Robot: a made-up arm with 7 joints. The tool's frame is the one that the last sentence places.
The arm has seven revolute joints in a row. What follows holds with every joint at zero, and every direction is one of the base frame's. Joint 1 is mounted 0.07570 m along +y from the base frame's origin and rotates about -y. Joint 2 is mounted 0.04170 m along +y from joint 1 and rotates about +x. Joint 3 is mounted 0.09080 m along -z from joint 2 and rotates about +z. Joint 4 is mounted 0.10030 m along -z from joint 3 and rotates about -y. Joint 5 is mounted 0.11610 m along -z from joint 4 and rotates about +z. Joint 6 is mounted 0.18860 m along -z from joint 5 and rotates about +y. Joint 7 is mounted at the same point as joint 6 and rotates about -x. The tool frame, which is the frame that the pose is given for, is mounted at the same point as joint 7; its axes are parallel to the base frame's.
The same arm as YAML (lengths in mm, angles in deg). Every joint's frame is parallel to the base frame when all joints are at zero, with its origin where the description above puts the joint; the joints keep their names.
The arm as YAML. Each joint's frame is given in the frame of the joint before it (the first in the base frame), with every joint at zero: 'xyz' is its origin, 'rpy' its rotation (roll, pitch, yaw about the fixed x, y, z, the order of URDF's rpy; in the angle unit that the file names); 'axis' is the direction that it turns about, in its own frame. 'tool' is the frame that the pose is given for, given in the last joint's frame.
units:
  length: mm
  angle: deg
joints:
  - name: joint 1
    type: revolute
    origin:
      xyz: [0.0, 75.7, 0.0]
      rpy: [0.0, 0.0, 0.0]
    axis: "-y"
  - name: joint 2
    type: revolute
    origin:
      xyz: [0.0, 41.7, 0.0]
      rpy: [0.0, 0.0, 0.0]
    axis: "+x"
  - name: joint 3
    type: revolute
    origin:
      xyz: [0.0, 0.0, -90.8]
      rpy: [0.0, 0.0, 0.0]
    axis: "+z"
  - name: joint 4
    type: revolute
    origin:
      xyz: [0.0, 0.0, -100.3]
      rpy: [0.0, 0.0, 0.0]
    axis: "-y"
  - name: joint 5
    type: revolute
    origin:
      xyz: [0.0, 0.0, -116.1]
      rpy: [0.0, 0.0, 0.0]
    axis: "+z"
  - name: joint 6
    type: revolute
    origin:
      xyz: [0.0, 0.0, -188.6]
      rpy: [0.0, 0.0, 0.0]
    axis: "+y"
  - name: joint 7
    type: revolute
    origin:
      xyz: [0.0, 0.0, 0.0]
      rpy: [0.0, 0.0, 0.0]
    axis: "-x"
tool:
  origin:
    xyz: [0.0, 0.0, 0.0]
    rpy: [0.0, 0.0, 0.0]

